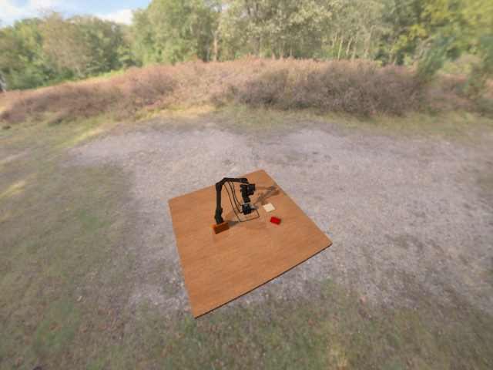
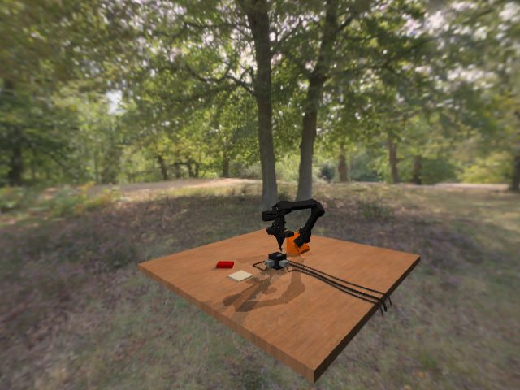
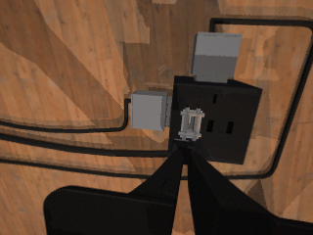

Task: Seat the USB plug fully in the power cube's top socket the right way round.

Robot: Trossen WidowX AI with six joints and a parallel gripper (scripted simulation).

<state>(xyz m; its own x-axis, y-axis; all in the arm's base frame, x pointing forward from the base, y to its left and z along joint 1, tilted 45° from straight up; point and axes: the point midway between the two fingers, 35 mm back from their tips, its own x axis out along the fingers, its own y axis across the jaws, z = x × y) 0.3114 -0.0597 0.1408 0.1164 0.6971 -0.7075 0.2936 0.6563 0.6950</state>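
My gripper tip is now 10 mm above the USB plug. The rest, counted from my gripper tip: beige tile: 220 mm ahead, 120 mm to the right, 130 mm below; then red block: 160 mm ahead, 300 mm to the right, 120 mm below.
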